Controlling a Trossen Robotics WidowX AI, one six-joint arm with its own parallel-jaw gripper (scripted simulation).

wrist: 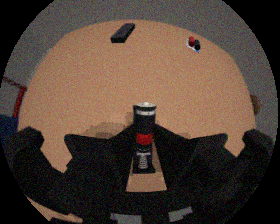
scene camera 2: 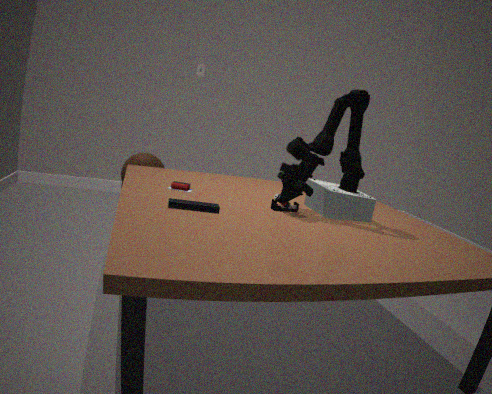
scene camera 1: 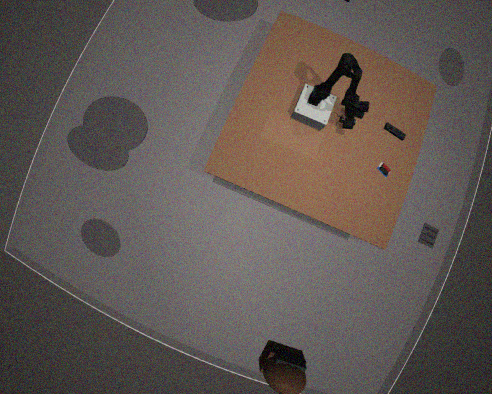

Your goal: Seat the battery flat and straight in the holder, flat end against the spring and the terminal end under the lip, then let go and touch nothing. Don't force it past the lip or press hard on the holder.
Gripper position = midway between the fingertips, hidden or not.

My gripper (scene camera 2: 280,202) carries a battery (wrist: 145,112).
